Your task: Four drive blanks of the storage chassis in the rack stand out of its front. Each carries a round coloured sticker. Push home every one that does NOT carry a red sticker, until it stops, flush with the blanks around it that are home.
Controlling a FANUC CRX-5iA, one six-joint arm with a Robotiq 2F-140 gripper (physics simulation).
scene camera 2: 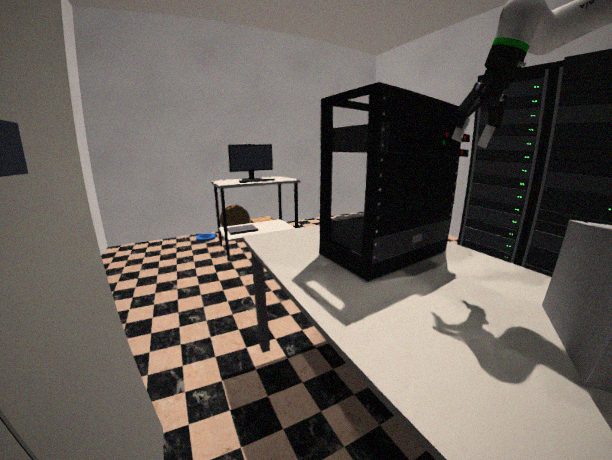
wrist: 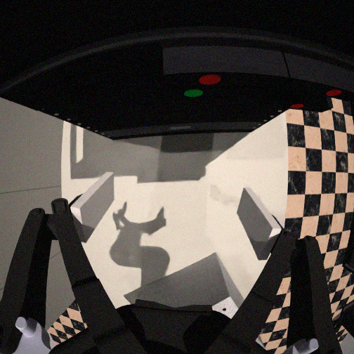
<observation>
My gripper shows in scene camera 2 and in the wrist view. A black rack shows in scene camera 2 and in the wrist view. One and the same spot on my gripper: (scene camera 2: 472, 102) is (wrist: 46, 272). One and the same spot on the black rack: (wrist: 122, 76) is (scene camera 2: 422, 143).
</observation>
